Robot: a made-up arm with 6 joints.
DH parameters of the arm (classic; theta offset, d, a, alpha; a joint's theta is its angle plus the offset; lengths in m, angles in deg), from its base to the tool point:
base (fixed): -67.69 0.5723 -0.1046 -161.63
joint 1: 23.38 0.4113 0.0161 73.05
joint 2: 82.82 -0.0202 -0.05 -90
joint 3: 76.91 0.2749 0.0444 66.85
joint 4: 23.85 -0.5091 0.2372 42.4
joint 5: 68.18 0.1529 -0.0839 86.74
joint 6: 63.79 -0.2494 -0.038 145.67
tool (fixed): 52.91 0.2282 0 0
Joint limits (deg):
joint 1: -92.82..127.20
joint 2: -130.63..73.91
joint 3: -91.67..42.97
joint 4: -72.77..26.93
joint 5: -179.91..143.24
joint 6: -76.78..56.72
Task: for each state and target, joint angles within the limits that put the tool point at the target. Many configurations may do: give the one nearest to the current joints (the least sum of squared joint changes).
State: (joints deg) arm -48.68 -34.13 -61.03 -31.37 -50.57 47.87
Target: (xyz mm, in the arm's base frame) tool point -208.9 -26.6 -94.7
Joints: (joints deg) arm -73.40 -31.39 -58.96 -39.52 -33.16 53.21
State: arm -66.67 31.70 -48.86 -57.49 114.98 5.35
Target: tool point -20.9 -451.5 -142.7
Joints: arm -54.25 49.42 -82.65 -44.59 116.27 17.66
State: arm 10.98 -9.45 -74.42 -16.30 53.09 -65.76
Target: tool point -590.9 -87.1 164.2
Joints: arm 8.08 -8.66 -73.25 -12.93 69.72 -69.58
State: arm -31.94 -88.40 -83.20 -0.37 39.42 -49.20
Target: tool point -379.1 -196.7 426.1
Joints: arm -29.54 -97.34 -89.68 0.41 52.56 -55.67
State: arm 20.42 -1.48 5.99 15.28 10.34 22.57
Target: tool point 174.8 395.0 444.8
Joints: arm 8.59 -18.13 2.03 11.33 -6.80 27.39
